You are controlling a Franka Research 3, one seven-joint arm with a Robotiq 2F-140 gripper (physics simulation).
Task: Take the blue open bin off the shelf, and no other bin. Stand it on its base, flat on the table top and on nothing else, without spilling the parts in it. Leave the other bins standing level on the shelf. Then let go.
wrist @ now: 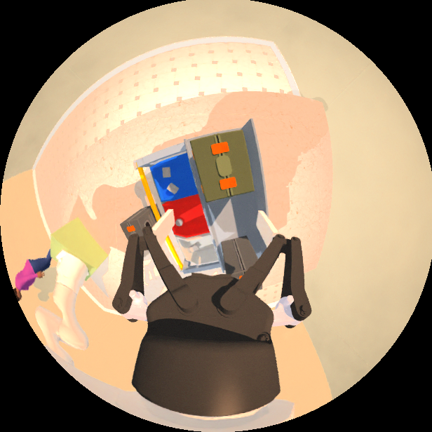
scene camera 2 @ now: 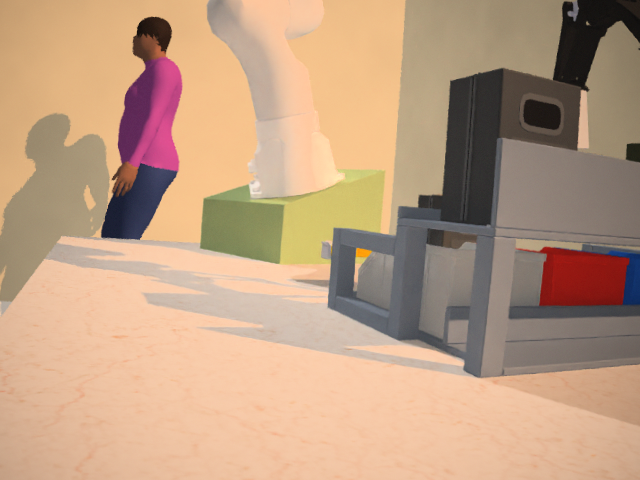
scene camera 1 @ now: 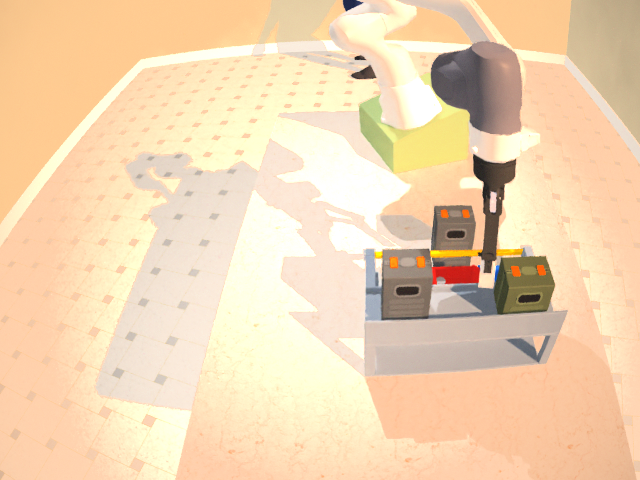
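Observation:
The blue open bin [wrist: 185, 175] [scene camera 1: 496, 273] [scene camera 2: 633, 279] sits on the lower level of the grey shelf [scene camera 1: 465, 329] [scene camera 2: 484, 310] [wrist: 257, 170], at one end of the row, with small grey parts in it. The red bin [wrist: 192, 215] [scene camera 1: 457, 274] [scene camera 2: 584, 281] is beside it. A pale grey bin [wrist: 200, 250] [scene camera 2: 524, 276] is past the red one. My gripper [wrist: 215, 216] [scene camera 1: 486, 276] is open and empty above the shelf, its fingers spread across the red bin and the upper board. In scene camera 2 one finger shows; the blue bin is mostly hidden there.
A green case [scene camera 1: 526, 286] [wrist: 220, 192] and a dark grey case [scene camera 1: 406, 279] [scene camera 2: 540, 139] [wrist: 237, 255] stand on the upper board. Another grey case [scene camera 1: 453, 245] [wrist: 132, 220] stands behind the shelf. A yellow bar [scene camera 1: 454, 253] [wrist: 150, 192] runs along the bins' open side. A person [scene camera 2: 155, 113] stands beyond the table.

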